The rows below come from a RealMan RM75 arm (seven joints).
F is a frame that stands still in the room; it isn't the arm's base.
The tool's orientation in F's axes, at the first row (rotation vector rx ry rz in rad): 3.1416, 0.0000, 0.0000
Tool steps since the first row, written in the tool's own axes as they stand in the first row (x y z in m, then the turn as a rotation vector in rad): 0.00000, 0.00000, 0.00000, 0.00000, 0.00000, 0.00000; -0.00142, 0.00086, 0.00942, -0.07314, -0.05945, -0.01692; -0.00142, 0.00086, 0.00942, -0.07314, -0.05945, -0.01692; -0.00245, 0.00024, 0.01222, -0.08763, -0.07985, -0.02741; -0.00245, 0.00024, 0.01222, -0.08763, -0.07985, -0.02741; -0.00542, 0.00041, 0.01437, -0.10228, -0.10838, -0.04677
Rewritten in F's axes. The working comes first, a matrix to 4 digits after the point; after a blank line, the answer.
The tool's axes in the first row as the columns of a matrix, in F's axes (used below as rounded here):
1.0000, 0.0000, 0.0000
0.0000, -1.0000, 0.0000
0.0000, 0.0000, -1.0000

0.00000, 0.00000, 0.00000, 0.00000, 0.00000, 0.00000; -0.00142, -0.00086, -0.00942, -0.07314, 0.05945, 0.01692; -0.00142, -0.00086, -0.00942, -0.07314, 0.05945, 0.01692; -0.00245, -0.00024, -0.01222, -0.08763, 0.07985, 0.02741; -0.00245, -0.00024, -0.01222, -0.08763, 0.07985, 0.02741; -0.00542, -0.00041, -0.01437, -0.10228, 0.10838, 0.04677
